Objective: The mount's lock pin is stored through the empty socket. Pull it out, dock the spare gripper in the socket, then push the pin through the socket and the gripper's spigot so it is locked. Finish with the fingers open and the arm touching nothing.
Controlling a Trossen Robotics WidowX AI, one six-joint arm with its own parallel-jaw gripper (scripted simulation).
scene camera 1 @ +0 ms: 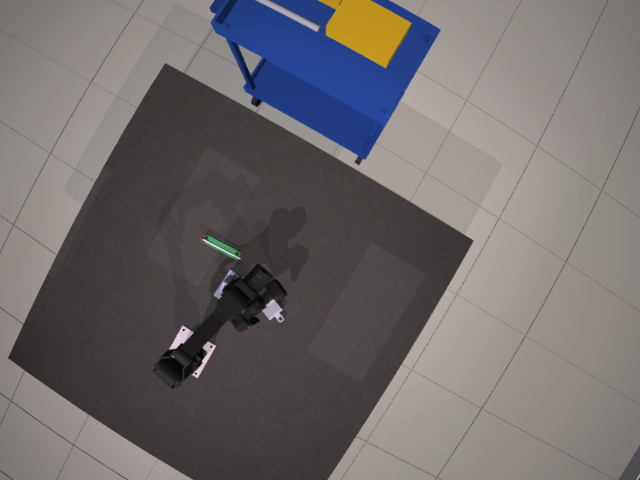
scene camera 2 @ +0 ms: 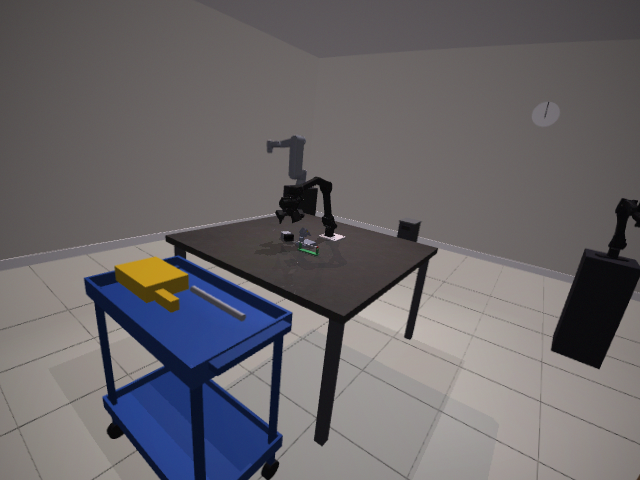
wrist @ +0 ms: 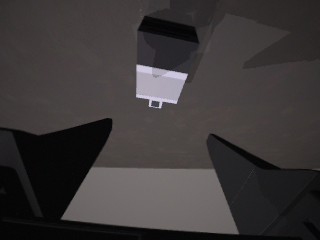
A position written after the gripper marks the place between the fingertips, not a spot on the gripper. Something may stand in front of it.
The gripper [scene camera 1: 270, 311] is open, holding nothing. Also in view: a spare gripper [wrist: 165, 50].
The gripper is seen too in the wrist view [wrist: 161, 130].
